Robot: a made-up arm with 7 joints. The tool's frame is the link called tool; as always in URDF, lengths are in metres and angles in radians. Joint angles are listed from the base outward. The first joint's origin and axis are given. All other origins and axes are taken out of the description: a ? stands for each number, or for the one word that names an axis. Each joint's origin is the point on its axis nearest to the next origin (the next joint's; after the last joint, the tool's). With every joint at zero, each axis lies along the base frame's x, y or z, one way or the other. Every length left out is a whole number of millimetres.
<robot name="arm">
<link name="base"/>
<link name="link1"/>
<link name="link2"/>
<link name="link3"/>
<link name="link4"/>
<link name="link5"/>
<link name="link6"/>
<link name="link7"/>
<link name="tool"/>
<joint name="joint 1" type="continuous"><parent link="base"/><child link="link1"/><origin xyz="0.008 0.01 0.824" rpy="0 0 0"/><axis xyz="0 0 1"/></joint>
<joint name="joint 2" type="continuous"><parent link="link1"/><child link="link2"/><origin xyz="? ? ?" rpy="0 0 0"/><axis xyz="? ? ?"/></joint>
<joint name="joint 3" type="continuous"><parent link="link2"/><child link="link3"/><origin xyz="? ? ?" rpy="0 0 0"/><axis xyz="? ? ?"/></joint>
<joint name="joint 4" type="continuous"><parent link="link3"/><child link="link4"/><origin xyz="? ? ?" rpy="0 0 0"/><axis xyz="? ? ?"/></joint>
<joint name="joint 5" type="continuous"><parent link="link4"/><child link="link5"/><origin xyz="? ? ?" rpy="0 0 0"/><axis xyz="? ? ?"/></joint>
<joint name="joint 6" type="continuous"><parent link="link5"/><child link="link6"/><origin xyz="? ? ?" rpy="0 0 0"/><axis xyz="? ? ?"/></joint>
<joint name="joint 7" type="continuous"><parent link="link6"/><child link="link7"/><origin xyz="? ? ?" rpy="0 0 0"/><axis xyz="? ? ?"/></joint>
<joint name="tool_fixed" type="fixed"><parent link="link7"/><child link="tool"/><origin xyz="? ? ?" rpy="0 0 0"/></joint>
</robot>
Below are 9 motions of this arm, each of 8 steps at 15 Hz.
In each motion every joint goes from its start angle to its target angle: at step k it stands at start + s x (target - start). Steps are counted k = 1, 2, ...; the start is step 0. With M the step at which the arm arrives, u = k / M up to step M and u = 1 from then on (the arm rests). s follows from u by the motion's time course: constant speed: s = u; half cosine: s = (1 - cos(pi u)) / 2; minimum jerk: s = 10 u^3 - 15 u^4 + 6 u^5.
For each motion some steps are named. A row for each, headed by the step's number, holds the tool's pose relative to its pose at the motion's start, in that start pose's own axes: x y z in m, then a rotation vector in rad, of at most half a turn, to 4 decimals.
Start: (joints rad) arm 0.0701 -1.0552 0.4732 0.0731 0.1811 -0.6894 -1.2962
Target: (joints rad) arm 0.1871 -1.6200 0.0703 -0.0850 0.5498 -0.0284 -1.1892
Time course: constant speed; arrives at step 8
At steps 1, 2, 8:
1: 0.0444 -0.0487 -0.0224 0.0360 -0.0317 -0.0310
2: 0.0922 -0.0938 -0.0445 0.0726 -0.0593 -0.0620
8: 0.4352 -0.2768 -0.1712 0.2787 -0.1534 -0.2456

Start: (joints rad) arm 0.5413 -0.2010 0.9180 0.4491 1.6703 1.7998 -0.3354
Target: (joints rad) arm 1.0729 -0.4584 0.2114 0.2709 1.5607 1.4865 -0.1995
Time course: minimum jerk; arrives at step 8
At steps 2, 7, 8:
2: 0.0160 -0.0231 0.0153 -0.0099 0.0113 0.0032
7: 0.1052 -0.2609 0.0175 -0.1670 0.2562 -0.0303
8: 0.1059 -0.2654 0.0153 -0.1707 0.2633 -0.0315

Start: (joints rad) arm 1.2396 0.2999 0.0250 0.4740 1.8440 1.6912 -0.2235
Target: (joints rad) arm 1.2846 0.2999 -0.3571 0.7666 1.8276 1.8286 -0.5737
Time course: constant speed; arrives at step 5
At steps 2, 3, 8:
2: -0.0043 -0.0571 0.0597 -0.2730 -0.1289 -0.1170
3: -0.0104 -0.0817 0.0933 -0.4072 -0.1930 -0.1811
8: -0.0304 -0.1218 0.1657 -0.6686 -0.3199 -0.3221

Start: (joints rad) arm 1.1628 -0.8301 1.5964 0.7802 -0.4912 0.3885 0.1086
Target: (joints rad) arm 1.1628 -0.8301 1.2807 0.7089 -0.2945 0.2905 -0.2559
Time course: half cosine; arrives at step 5
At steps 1, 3, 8:
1: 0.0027 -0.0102 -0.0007 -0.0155 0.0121 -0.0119
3: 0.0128 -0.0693 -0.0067 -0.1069 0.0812 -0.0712
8: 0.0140 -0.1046 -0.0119 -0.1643 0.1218 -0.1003

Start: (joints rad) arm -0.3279 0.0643 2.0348 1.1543 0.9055 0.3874 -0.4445
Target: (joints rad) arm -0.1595 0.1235 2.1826 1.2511 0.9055 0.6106 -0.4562
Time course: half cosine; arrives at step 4
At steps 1, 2, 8:
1: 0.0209 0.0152 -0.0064 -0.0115 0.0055 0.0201
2: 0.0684 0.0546 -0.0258 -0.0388 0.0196 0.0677
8: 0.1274 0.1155 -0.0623 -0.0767 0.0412 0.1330

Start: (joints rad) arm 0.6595 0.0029 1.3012 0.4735 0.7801 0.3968 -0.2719
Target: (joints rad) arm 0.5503 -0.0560 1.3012 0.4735 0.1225 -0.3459 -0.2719
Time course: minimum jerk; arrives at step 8
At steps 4, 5, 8:
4: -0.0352 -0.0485 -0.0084 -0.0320 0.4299 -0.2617
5: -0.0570 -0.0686 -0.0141 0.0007 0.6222 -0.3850
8: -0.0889 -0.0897 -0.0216 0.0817 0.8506 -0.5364

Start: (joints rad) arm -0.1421 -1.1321 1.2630 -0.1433 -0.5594 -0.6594 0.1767
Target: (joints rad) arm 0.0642 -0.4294 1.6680 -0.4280 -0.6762 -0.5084 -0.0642
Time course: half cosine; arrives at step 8
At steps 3, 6, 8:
3: -0.1215 0.1310 -0.1253 -0.2598 -0.2128 0.0933
6: -0.2721 0.2707 -0.4027 -0.7209 -0.5284 0.3009
8: -0.2994 0.2871 -0.4814 -0.8427 -0.5998 0.3658

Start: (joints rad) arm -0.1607 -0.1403 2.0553 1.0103 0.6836 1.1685 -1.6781
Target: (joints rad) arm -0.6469 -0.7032 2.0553 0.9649 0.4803 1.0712 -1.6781
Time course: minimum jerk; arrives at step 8
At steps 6, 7, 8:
6: -0.4996 -0.2454 -0.1833 0.0045 0.2913 -0.5346
7: -0.5602 -0.2485 -0.1872 0.0014 0.3174 -0.5889
8: -0.5714 -0.2485 -0.1876 0.0007 0.3222 -0.5990

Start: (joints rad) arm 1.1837 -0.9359 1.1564 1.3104 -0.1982 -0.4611 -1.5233
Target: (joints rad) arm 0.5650 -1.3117 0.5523 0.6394 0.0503 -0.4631 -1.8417
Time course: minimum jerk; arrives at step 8
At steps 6, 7, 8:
6: 0.1988 0.4531 -0.6428 0.5565 -0.6410 -0.6998
7: 0.2490 0.5088 -0.6760 0.6171 -0.6685 -0.7635
8: 0.2586 0.5189 -0.6814 0.6284 -0.6729 -0.7748

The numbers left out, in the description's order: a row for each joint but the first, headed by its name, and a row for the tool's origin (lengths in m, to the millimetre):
joint 2: xyz -0.028 -0.093 0, axis 0 -1 0
joint 3: xyz -0.002 0 0.617, axis 0 0 1
joint 4: xyz 0.018 0.076 0, axis 0 1 0
joint 5: xyz -0.035 0 0.418, axis 0 0 1
joint 6: xyz 0.025 -0.079 0, axis 0 -1 0
joint 7: xyz 0.041 0 0.062, axis 1 0 0
tool: xyz 0 -0.02 -0.009

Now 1 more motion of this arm.
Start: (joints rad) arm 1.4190 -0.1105 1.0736 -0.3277 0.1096 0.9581 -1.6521
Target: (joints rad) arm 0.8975 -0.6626 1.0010 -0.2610 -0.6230 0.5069 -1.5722
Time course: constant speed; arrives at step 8
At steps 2, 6, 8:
2: 0.0071 0.0357 -0.1050 -0.2156 0.2759 0.1935
6: -0.0681 0.0358 -0.3324 -0.5395 0.9175 0.5456
8: -0.1509 -0.0007 -0.4344 -0.6391 1.2802 0.6917

